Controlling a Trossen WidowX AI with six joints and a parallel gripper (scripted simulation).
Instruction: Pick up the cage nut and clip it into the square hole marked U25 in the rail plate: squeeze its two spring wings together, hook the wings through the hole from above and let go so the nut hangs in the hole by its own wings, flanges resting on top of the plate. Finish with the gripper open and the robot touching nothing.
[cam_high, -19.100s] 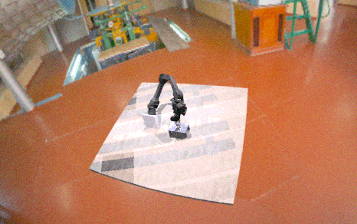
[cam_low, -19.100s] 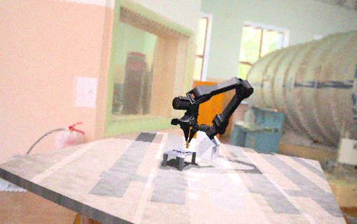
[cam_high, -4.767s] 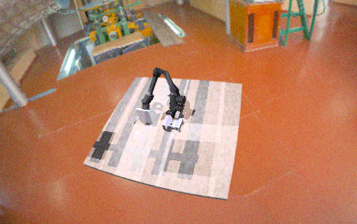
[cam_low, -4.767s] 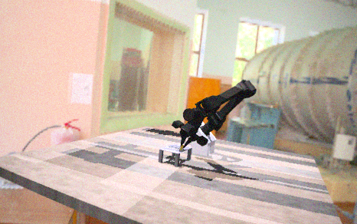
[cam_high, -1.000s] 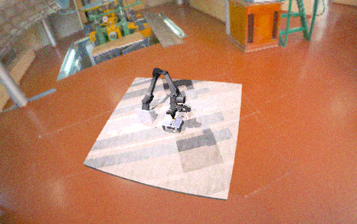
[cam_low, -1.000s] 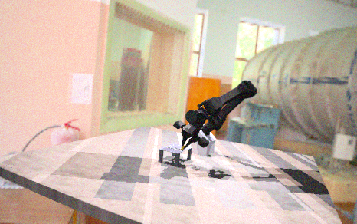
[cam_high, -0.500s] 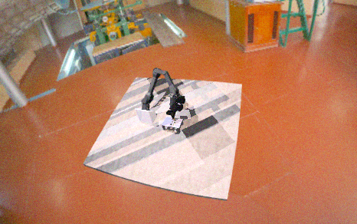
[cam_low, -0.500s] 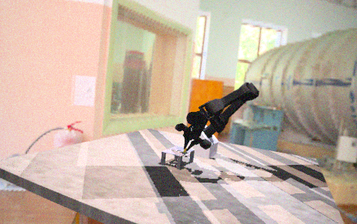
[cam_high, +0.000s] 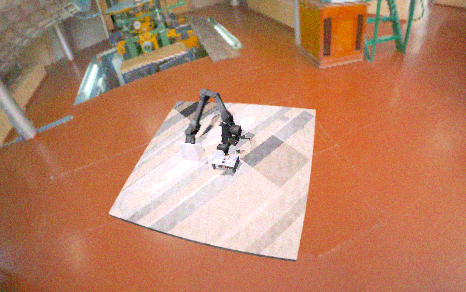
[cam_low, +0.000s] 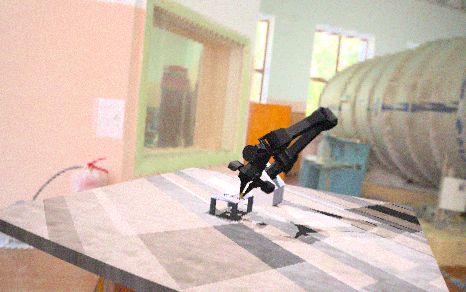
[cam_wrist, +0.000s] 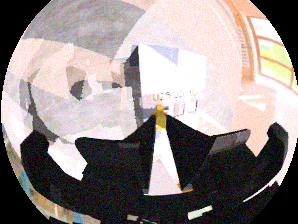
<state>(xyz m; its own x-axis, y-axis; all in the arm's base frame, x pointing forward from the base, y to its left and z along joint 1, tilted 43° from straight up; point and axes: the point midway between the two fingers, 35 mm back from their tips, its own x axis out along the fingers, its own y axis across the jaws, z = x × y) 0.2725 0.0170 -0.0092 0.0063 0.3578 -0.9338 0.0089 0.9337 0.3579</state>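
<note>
My gripper tip is 10 mm above the small yellow cage nut. Also, from my gripper tip: label: 20 mm ahead, 30 mm to the right, 10 mm below.
</note>
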